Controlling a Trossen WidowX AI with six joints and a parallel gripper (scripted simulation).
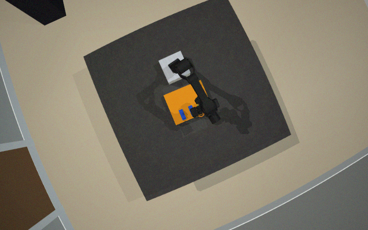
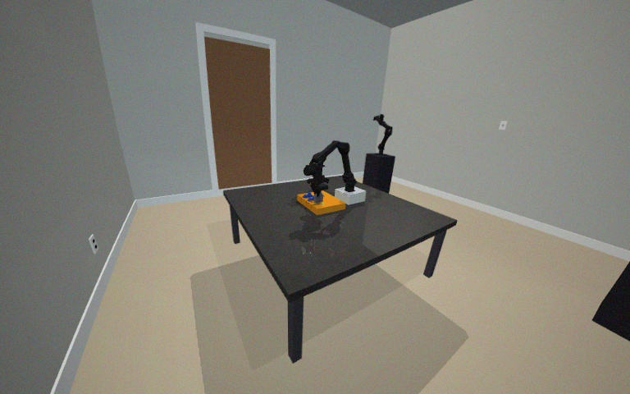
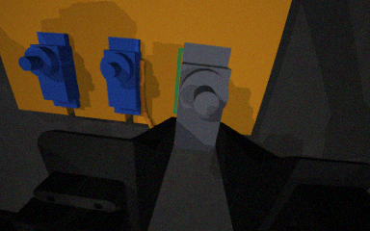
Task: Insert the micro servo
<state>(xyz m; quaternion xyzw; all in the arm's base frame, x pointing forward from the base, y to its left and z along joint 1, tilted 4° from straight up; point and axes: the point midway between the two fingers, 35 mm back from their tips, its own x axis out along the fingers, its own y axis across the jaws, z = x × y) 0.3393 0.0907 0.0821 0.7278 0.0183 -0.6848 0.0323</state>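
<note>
Now: gripper tip 12 cm past the orange deck, 8 cm to the left of it and 8 cm above it.
</note>
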